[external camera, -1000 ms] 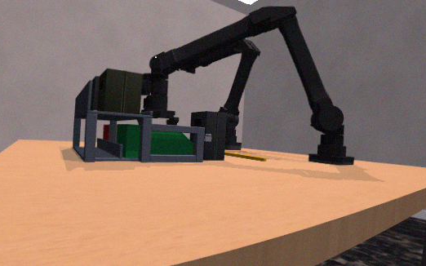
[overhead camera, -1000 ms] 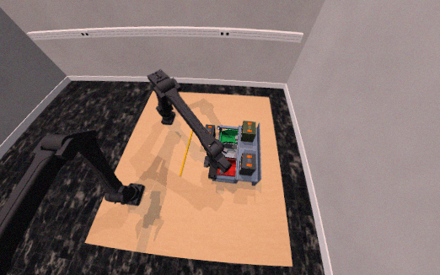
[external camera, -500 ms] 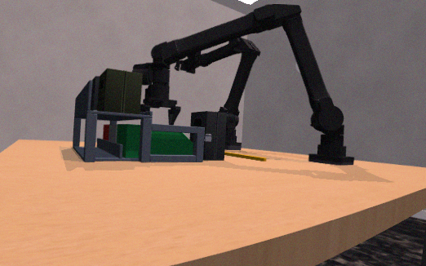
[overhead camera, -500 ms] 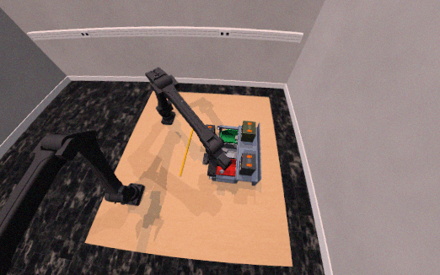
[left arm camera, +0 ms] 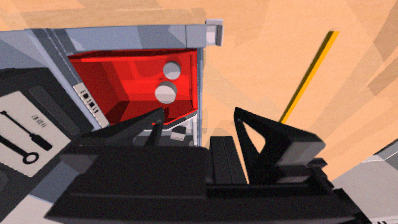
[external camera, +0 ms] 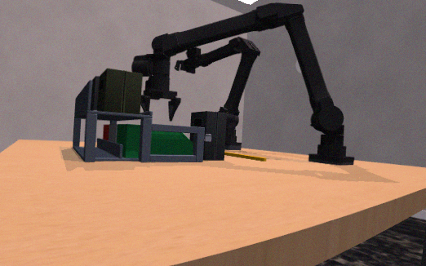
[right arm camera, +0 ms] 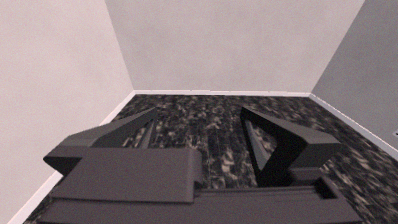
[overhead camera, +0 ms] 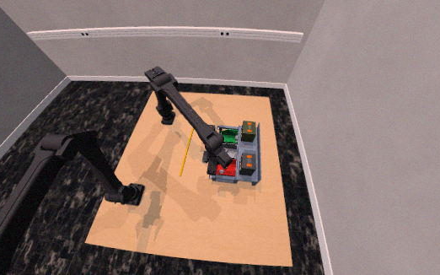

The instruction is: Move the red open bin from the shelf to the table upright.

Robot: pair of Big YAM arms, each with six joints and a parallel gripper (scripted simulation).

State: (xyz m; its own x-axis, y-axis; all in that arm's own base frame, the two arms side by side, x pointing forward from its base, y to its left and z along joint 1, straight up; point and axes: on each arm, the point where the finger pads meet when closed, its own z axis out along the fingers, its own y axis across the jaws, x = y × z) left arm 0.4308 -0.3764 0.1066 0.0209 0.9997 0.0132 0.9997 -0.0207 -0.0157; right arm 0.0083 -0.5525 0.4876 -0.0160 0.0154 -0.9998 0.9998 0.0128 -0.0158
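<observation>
Right now my left hand is 11 cm to the right of the grey bin, 9 cm short of it and 7 cm above it. From my left hand the other things lie so: black box: 21 cm to the left, 8 cm behind, 5 cm below; then grey shelf: 11 cm to the left, 11 cm ahead, 5 cm below; then green bin: 22 cm to the left, 8 cm ahead, 7 cm below.
</observation>
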